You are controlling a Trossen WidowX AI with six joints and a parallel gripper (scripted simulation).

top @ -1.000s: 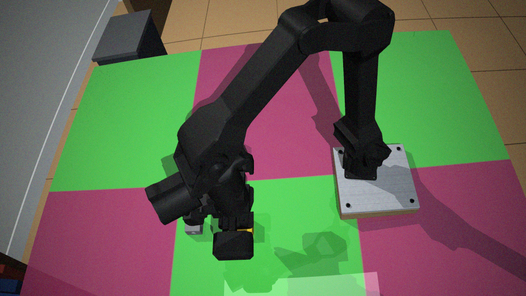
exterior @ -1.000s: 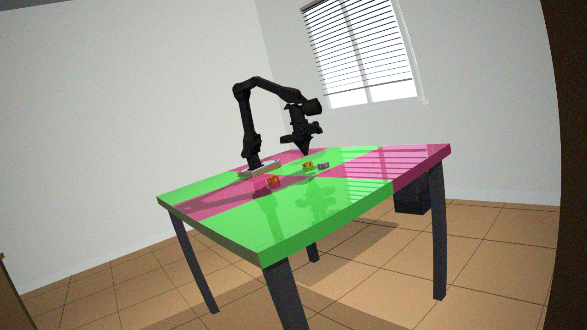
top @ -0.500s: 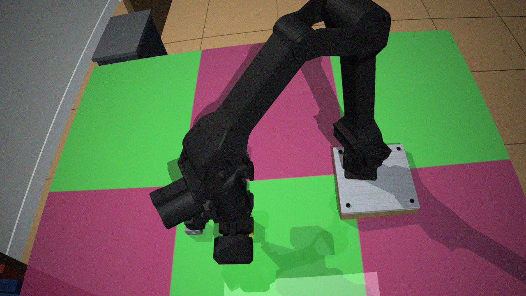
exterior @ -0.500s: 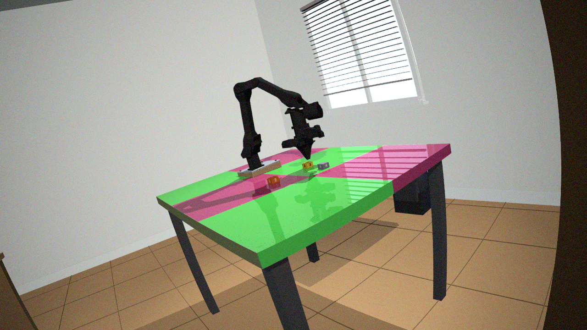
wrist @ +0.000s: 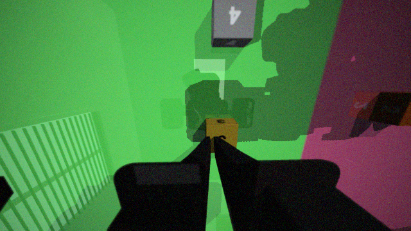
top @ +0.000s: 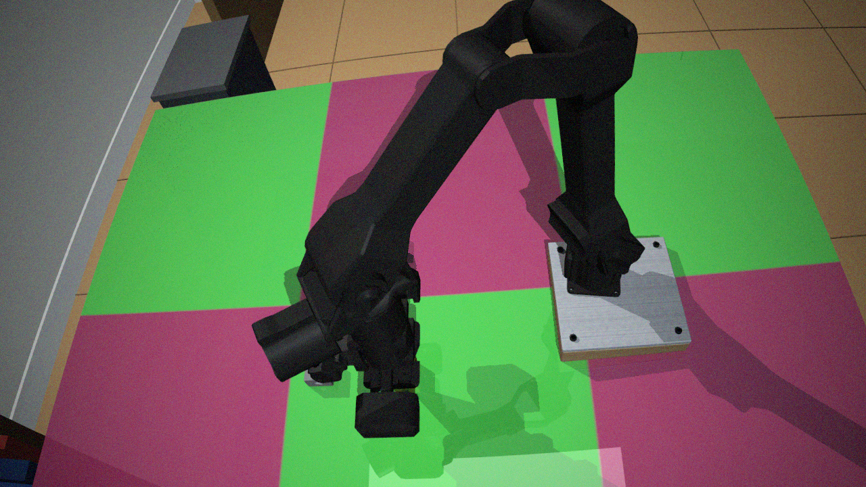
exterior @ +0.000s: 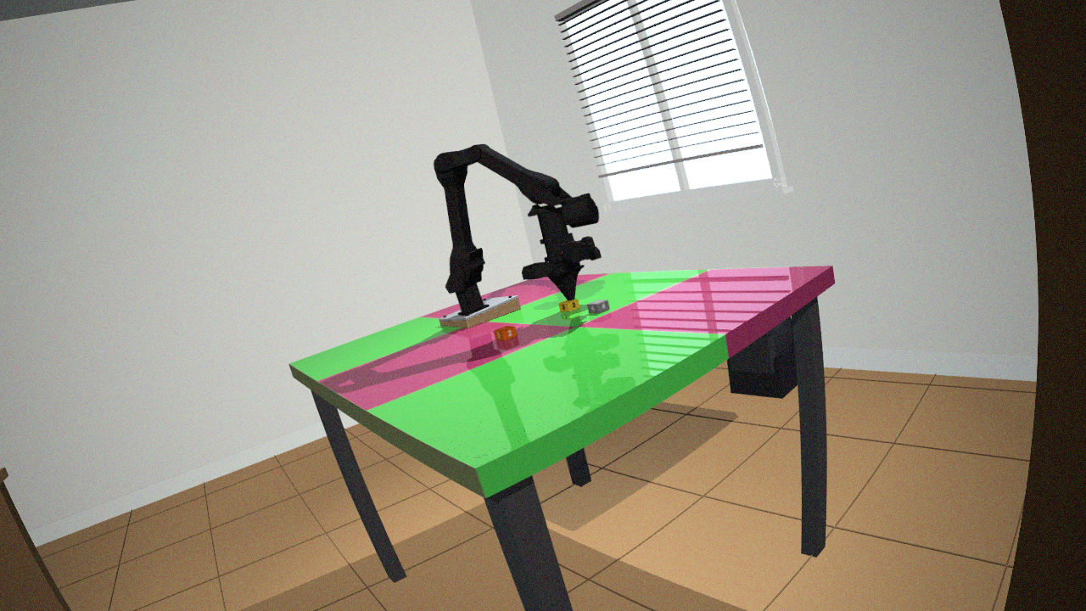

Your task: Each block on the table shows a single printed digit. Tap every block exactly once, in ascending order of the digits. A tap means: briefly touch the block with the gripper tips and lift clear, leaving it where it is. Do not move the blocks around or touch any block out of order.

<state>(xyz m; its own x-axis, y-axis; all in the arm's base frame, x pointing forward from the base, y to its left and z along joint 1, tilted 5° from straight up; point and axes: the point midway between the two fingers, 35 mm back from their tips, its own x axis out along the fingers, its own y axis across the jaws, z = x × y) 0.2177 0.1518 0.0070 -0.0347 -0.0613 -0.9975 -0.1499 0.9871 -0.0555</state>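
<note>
The yellow block is 10 mm to the right of my gripper tip and 10 mm below it. From my gripper tip the other things lie so: grey block: 110 mm ahead, 10 mm below.
</note>
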